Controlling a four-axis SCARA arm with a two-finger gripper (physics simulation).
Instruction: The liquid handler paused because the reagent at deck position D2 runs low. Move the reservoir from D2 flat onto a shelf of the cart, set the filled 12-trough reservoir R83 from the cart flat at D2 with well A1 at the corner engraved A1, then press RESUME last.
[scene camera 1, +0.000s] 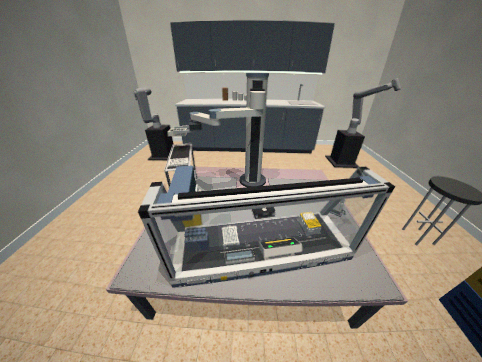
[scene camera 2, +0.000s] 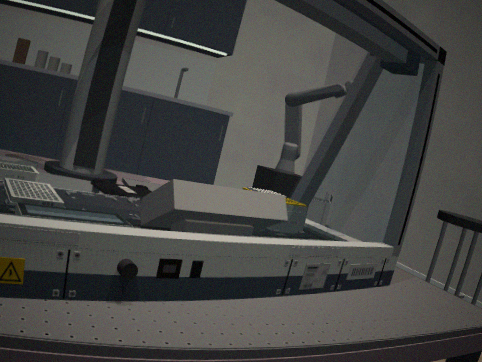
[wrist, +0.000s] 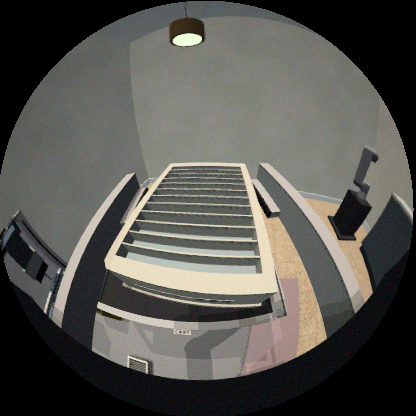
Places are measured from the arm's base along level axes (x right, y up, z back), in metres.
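Pixels of known places: gripper, fingertip midpoint: (scene camera 1: 173, 130) (wrist: 196, 175); arm's base, link origin: (scene camera 1: 252, 180).
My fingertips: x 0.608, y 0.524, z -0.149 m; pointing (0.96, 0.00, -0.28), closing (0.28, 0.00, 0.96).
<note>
Ahead of a thing's pixels: the offset from my fingertips to its top centre. "spot": to the spot under its first point.
My gripper (scene camera 1: 179, 130) (wrist: 196, 175) is shut on a pale 12-trough reservoir @[dz +0.007, dx -0.024, dy -0.002 m] (scene camera 1: 174, 132) (wrist: 202, 281), held level above the cart @[dz -0.095, dx -0.054, dy -0.155 m] (scene camera 1: 192, 159) (wrist: 210, 325) at the left back. Light bluish liquid shows in its nearer troughs. I cannot read a mark that tells whether it is R83. In the wrist view a small striped pale item @[dz -0.171, dx -0.400, dy -0.480 m] (wrist: 139, 364) lies on the grey surface below the cart's dark top. A light-blue shallow item (scene camera 1: 240, 256) (scene camera 2: 75, 215) lies near the deck's front edge. The engraved A1 corner and the RESUME lettering cannot be made out.
A white perforated plate @[dz -0.221, dx -0.086, dy -0.147 m] (scene camera 1: 178, 162) is at the cart's near end. The liquid handler's frame @[spot: dz -0.728, dx -0.640, dy +0.002 m] (scene camera 1: 270, 189) surrounds the deck, which bears a white plate (scene camera 1: 230, 235) (scene camera 2: 34, 190), a blue tube rack (scene camera 1: 196, 236), a yellow tip box (scene camera 1: 310, 222) and a pale module (scene camera 1: 281, 248) (scene camera 2: 220, 202).
</note>
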